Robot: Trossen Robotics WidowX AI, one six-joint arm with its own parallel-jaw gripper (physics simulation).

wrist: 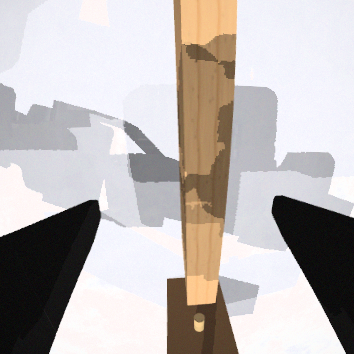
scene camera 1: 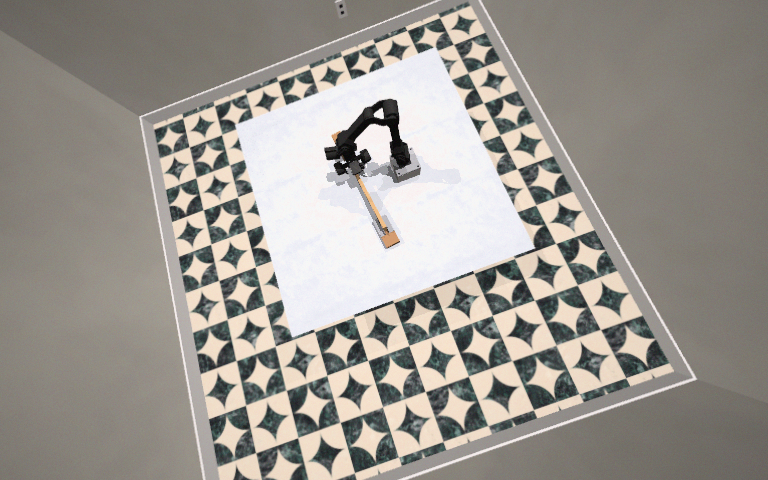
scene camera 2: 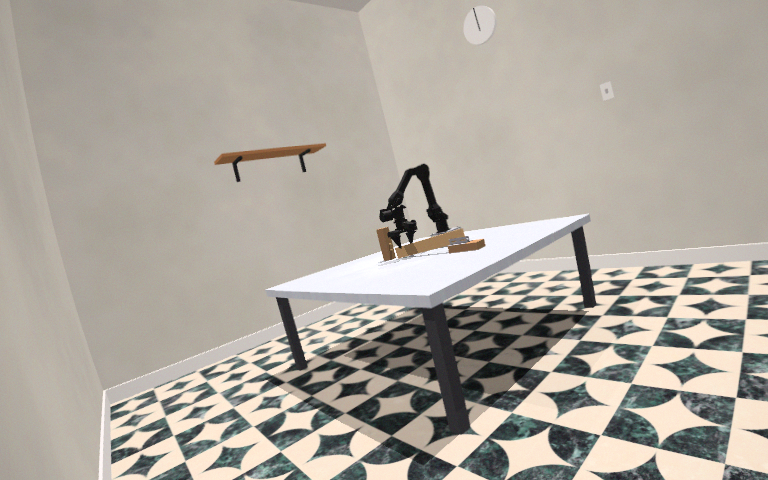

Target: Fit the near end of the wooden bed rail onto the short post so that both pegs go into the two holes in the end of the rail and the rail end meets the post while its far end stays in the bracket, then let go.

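Places are measured from the arm's base along level axes (x back, y up, z left), in millimetres.
Pixels of known places: gripper, fingertip midpoint: (wrist: 187, 206) (scene camera 2: 406, 246); arm's base, origin of the base link: (scene camera 1: 403, 160) (scene camera 2: 443, 231).
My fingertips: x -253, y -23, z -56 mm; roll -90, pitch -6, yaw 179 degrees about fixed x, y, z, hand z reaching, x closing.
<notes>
For each thing: its top centre in the pictures, then the offset to it from my fingertips. "*": a spot on its surface instead. Level surfaces: height alone.
- wooden block, middle of its top: (scene camera 2: 465, 242) (scene camera 1: 386, 230) dx +45, dy -21, dz +368 mm
- short post, surface spot: (wrist: 179, 327) * dx -8, dy -5, dz -109 mm
- light peg, surface spot: (wrist: 199, 323) * dx -21, dy -1, dz -97 mm
- white table, its level: dy -56 mm
The wooden bed rail (scene camera 1: 370, 201) (scene camera 2: 434, 242) (wrist: 207, 22) lies lengthwise. Its far end is at the grey bracket (scene camera 2: 458, 241) beside a wooden block (scene camera 1: 390, 240) (scene camera 2: 467, 246). The short post (scene camera 2: 384, 243) (wrist: 179, 327) stands upright at the near end. In the wrist view one light peg (wrist: 199, 323) sticks out of the post, with a gap between it and the rail end; a second peg cannot be made out. My gripper (scene camera 2: 405, 245) (wrist: 187, 206) is open, its fingers apart on either side of the rail close to its near end, touching neither side in the wrist view.
The rail and post stand on a white table (scene camera 1: 453, 220) (scene camera 2: 362, 280). The arm's grey base (scene camera 1: 406, 170) is bolted down to the right of the rail in scene camera 1. The arm's shadows fall across the table and the rail. A wooden wall shelf (scene camera 2: 271, 153) hangs behind.
</notes>
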